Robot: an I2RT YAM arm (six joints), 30 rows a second.
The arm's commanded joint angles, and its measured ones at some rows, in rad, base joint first. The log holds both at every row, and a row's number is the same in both.
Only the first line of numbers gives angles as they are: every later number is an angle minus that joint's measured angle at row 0.
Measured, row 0:
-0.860, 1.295, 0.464, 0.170, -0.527, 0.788
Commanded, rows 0 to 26:
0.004, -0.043, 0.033, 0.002, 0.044, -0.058
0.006, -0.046, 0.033, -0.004, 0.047, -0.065
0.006, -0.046, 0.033, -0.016, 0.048, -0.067
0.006, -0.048, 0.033, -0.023, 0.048, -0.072
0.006, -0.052, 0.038, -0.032, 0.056, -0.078
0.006, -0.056, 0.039, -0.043, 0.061, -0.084
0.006, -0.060, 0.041, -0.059, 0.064, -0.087
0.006, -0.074, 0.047, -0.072, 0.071, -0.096
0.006, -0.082, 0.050, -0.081, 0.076, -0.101
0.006, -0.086, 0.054, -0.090, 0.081, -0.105
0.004, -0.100, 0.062, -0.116, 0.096, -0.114
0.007, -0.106, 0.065, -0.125, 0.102, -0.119
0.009, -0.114, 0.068, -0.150, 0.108, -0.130
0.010, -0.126, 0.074, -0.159, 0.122, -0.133
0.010, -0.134, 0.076, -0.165, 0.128, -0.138
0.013, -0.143, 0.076, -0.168, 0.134, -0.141
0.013, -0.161, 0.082, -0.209, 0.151, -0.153
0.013, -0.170, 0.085, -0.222, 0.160, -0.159
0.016, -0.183, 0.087, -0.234, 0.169, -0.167
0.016, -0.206, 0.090, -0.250, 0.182, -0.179
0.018, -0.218, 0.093, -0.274, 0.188, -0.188
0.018, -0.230, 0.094, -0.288, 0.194, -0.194
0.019, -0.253, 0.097, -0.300, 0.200, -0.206
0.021, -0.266, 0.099, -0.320, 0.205, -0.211
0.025, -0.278, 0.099, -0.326, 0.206, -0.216
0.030, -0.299, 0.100, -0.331, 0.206, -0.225
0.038, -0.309, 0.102, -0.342, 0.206, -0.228
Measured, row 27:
0.017, -0.263, 0.049, -0.300, 0.180, -0.180
